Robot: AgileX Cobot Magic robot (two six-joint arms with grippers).
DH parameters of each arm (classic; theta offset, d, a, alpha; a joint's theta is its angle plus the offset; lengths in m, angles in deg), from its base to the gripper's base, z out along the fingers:
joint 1: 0 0.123 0 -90
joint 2: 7.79 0 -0.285 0
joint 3: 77.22 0 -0.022 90
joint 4: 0 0.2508 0 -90
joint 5: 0 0 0.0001 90
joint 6: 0 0.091 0 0
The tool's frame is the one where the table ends.
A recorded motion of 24 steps. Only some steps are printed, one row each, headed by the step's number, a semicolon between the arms.
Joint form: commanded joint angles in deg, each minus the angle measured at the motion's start. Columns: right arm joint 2, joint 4, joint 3, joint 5, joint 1, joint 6; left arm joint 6, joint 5, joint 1, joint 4, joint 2, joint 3.
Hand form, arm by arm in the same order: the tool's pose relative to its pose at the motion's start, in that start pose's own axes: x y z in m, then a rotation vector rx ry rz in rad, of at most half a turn. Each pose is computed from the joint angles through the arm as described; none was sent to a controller.
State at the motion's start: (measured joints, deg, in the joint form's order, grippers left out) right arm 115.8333 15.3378 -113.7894 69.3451 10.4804 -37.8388; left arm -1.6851 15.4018 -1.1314 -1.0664 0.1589 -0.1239
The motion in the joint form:
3: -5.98 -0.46 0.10 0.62 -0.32 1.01; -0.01 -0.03 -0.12 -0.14 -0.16 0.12
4: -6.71 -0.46 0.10 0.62 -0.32 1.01; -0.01 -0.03 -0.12 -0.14 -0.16 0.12
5: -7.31 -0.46 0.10 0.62 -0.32 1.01; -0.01 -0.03 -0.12 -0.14 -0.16 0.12
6: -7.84 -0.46 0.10 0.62 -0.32 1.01; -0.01 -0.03 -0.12 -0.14 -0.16 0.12
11: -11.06 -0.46 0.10 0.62 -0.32 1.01; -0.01 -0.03 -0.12 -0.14 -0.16 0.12
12: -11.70 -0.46 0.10 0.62 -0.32 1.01; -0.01 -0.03 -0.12 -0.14 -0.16 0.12
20: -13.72 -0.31 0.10 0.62 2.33 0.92; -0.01 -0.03 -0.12 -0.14 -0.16 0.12
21: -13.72 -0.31 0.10 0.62 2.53 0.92; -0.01 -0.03 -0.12 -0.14 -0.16 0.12
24: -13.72 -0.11 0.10 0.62 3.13 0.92; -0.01 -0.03 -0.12 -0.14 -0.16 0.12
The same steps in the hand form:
3: -0.0025 0.0096 -0.0488 0.0549 -0.0709 -0.0054; 0.0005 -0.0001 0.0000 0.0028 -0.0011 -0.0021
4: -0.0029 0.0112 -0.0547 0.0615 -0.0814 -0.0085; 0.0005 -0.0001 0.0000 0.0028 -0.0011 -0.0021
5: -0.0031 0.0125 -0.0596 0.0669 -0.0900 -0.0111; 0.0005 -0.0001 0.0000 0.0028 -0.0011 -0.0021
6: -0.0032 0.0137 -0.0639 0.0716 -0.0976 -0.0134; 0.0005 -0.0001 0.0000 0.0028 -0.0011 -0.0021
11: -0.0035 0.0215 -0.0898 0.1006 -0.1437 -0.0272; 0.0005 -0.0001 0.0000 0.0028 -0.0011 -0.0021
12: -0.0033 0.0232 -0.0949 0.1063 -0.1529 -0.0300; 0.0005 -0.0001 0.0000 0.0028 -0.0011 -0.0021
20: -0.0110 0.0440 -0.1071 0.0973 -0.1875 -0.0782; 0.0005 -0.0001 0.0000 0.0028 -0.0011 -0.0021
21: -0.0116 0.0452 -0.1069 0.0953 -0.1878 -0.0811; 0.0005 -0.0001 0.0000 0.0028 -0.0011 -0.0021
24: -0.0135 0.0490 -0.1060 0.0868 -0.1907 -0.0890; 0.0005 -0.0001 0.0000 0.0028 -0.0011 -0.0021

